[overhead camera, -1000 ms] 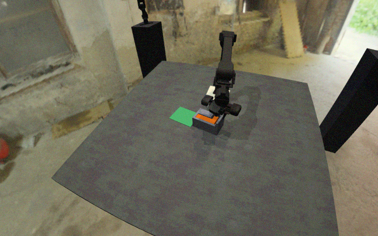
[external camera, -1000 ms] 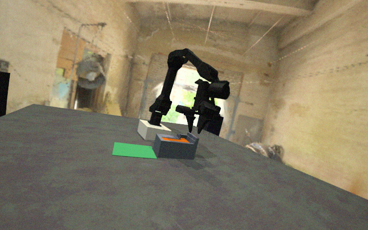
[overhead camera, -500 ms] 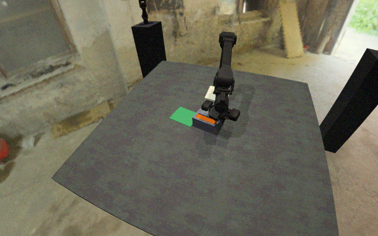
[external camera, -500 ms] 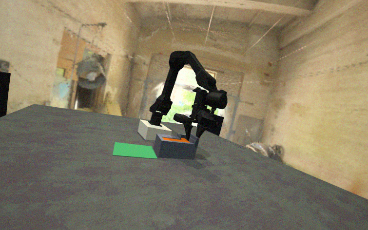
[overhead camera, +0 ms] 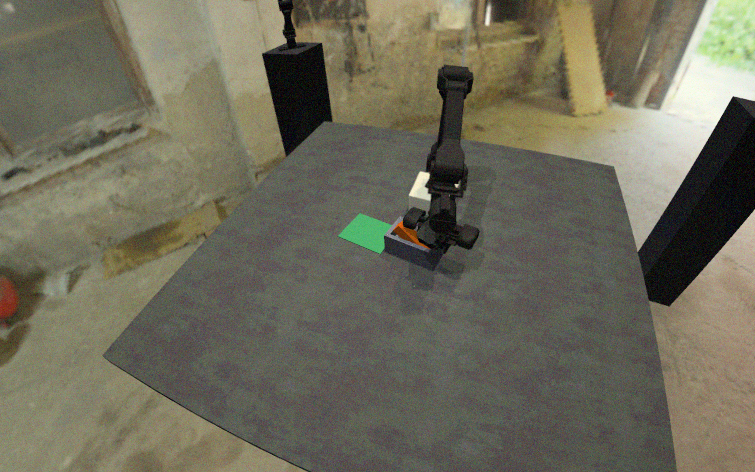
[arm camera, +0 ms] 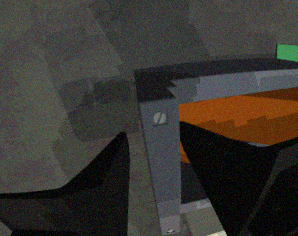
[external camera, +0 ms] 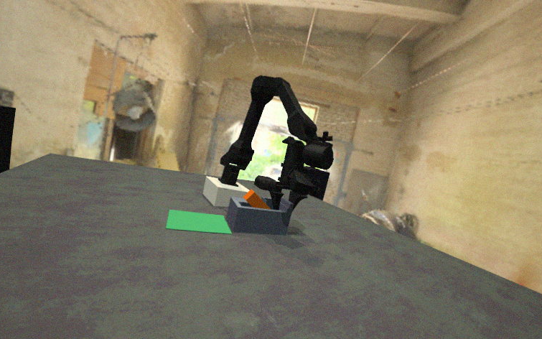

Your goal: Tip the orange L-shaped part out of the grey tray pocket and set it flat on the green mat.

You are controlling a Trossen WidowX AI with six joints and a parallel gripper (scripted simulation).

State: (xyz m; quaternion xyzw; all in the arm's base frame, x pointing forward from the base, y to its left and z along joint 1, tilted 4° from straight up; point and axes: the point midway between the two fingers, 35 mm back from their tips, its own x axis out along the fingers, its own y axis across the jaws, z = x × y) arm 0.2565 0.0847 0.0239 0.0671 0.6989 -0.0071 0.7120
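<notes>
My gripper tip is now 60 mm to the left of the orange L-shaped part, 10 mm below it and 10 mm past it. Also, from my gripper tip: green mat: 220 mm to the right, 60 mm below, 30 mm behind.
</notes>
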